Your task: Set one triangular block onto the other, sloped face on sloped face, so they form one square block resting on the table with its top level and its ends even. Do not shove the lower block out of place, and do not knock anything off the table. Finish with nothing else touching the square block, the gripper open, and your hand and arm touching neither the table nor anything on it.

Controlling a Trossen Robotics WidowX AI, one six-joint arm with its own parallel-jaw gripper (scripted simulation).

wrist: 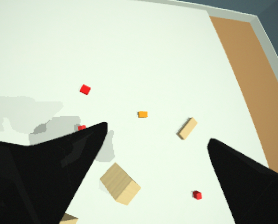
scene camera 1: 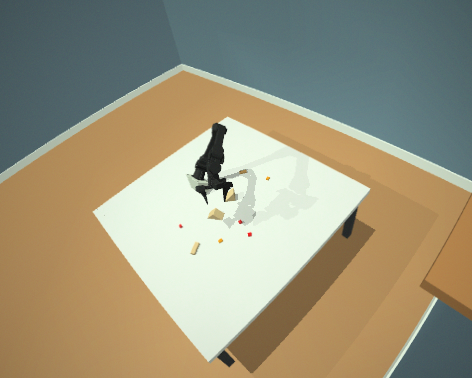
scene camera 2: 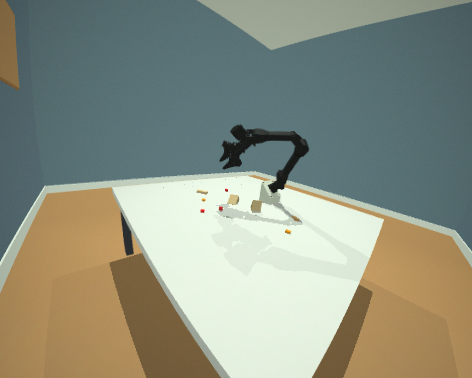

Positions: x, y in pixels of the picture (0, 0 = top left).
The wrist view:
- my gripper: 157, 134
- triangular block: 120, 185
